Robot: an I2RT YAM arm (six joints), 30 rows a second.
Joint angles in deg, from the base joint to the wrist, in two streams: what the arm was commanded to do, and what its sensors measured. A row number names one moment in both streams.
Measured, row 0: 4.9 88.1 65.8 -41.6 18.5 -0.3
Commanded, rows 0 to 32: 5.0 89.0 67.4 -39.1 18.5 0.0; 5.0 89.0 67.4 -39.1 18.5 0.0; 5.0 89.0 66.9 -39.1 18.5 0.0; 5.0 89.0 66.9 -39.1 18.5 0.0; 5.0 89.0 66.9 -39.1 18.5 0.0; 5.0 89.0 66.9 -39.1 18.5 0.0; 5.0 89.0 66.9 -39.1 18.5 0.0; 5.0 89.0 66.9 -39.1 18.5 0.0; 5.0 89.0 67.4 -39.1 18.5 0.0; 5.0 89.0 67.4 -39.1 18.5 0.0; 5.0 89.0 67.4 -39.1 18.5 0.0; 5.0 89.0 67.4 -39.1 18.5 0.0; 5.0 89.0 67.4 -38.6 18.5 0.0; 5.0 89.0 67.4 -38.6 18.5 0.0; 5.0 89.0 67.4 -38.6 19.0 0.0; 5.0 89.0 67.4 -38.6 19.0 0.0; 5.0 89.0 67.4 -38.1 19.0 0.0; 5.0 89.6 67.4 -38.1 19.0 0.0; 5.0 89.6 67.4 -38.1 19.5 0.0; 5.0 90.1 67.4 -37.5 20.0 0.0; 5.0 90.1 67.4 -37.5 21.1 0.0; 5.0 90.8 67.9 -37.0 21.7 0.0; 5.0 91.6 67.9 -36.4 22.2 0.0; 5.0 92.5 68.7 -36.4 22.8 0.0; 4.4 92.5 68.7 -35.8 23.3 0.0; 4.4 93.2 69.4 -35.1 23.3 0.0; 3.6 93.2 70.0 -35.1 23.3 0.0; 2.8 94.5 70.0 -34.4 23.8 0.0; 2.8 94.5 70.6 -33.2 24.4 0.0; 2.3 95.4 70.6 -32.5 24.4 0.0; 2.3 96.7 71.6 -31.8 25.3 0.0; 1.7 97.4 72.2 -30.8 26.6 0.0; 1.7 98.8 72.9 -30.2 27.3 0.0
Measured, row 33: 2.3 96.3 69.7 -34.9 23.3 -0.3
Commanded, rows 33 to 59: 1.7 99.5 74.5 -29.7 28.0 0.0; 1.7 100.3 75.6 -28.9 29.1 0.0; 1.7 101.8 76.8 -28.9 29.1 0.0; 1.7 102.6 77.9 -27.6 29.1 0.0; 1.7 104.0 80.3 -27.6 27.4 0.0; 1.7 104.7 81.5 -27.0 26.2 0.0; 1.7 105.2 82.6 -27.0 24.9 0.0; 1.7 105.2 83.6 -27.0 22.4 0.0; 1.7 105.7 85.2 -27.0 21.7 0.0; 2.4 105.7 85.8 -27.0 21.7 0.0; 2.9 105.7 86.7 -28.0 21.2 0.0; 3.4 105.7 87.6 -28.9 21.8 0.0; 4.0 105.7 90.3 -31.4 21.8 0.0; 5.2 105.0 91.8 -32.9 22.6 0.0; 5.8 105.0 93.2 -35.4 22.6 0.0; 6.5 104.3 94.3 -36.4 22.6 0.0; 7.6 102.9 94.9 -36.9 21.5 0.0; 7.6 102.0 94.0 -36.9 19.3 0.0; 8.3 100.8 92.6 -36.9 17.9 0.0; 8.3 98.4 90.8 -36.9 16.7 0.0; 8.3 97.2 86.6 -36.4 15.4 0.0; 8.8 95.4 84.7 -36.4 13.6 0.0; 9.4 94.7 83.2 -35.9 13.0 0.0; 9.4 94.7 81.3 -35.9 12.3 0.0; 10.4 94.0 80.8 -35.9 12.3 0.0; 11.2 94.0 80.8 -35.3 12.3 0.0; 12.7 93.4 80.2 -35.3 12.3 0.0
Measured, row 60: 10.0 95.0 81.5 -35.8 15.1 -0.3
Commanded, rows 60 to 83: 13.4 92.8 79.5 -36.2 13.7 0.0; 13.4 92.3 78.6 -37.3 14.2 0.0; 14.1 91.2 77.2 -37.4 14.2 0.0; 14.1 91.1 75.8 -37.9 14.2 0.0; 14.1 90.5 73.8 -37.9 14.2 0.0; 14.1 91.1 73.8 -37.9 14.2 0.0; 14.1 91.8 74.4 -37.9 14.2 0.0; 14.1 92.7 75.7 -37.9 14.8 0.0; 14.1 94.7 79.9 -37.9 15.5 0.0; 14.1 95.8 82.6 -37.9 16.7 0.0; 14.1 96.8 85.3 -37.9 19.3 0.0; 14.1 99.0 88.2 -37.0 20.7 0.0; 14.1 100.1 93.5 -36.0 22.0 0.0; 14.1 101.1 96.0 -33.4 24.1 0.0; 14.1 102.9 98.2 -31.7 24.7 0.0; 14.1 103.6 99.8 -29.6 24.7 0.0; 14.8 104.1 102.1 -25.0 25.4 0.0; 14.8 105.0 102.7 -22.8 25.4 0.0; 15.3 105.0 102.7 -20.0 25.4 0.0; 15.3 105.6 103.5 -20.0 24.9 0.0; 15.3 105.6 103.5 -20.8 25.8 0.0; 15.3 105.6 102.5 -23.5 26.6 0.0; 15.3 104.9 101.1 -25.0 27.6 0.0; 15.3 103.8 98.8 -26.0 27.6 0.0
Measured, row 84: 14.8 104.5 101.4 -25.7 24.4 -0.3
